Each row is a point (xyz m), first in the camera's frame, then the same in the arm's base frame.
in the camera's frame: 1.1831 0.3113 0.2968
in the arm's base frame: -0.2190 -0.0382 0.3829
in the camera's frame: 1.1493 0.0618 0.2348
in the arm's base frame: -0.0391 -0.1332 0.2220
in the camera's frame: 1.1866 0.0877 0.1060
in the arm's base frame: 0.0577 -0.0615 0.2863
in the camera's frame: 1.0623 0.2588 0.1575
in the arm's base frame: -0.1094 0.0777 0.2765
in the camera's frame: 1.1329 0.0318 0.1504
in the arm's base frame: 0.0404 -0.0925 0.2043
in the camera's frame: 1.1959 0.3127 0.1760
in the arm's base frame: -0.1209 0.0272 0.4122
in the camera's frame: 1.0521 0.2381 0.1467
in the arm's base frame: -0.0918 0.0771 0.2580
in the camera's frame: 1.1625 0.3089 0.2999
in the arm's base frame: -0.2252 -0.0304 0.3644
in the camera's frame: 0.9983 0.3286 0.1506
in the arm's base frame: -0.1587 0.1581 0.2659
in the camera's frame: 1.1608 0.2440 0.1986
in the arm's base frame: -0.1092 -0.0085 0.3411
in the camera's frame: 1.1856 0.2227 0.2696
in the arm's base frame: -0.1474 -0.0767 0.3382
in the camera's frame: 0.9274 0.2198 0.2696
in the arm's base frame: -0.2099 0.0605 0.1286
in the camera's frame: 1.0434 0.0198 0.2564
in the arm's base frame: -0.0591 -0.1142 0.1094
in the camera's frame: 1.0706 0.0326 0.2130
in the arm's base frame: -0.0251 -0.0955 0.1452
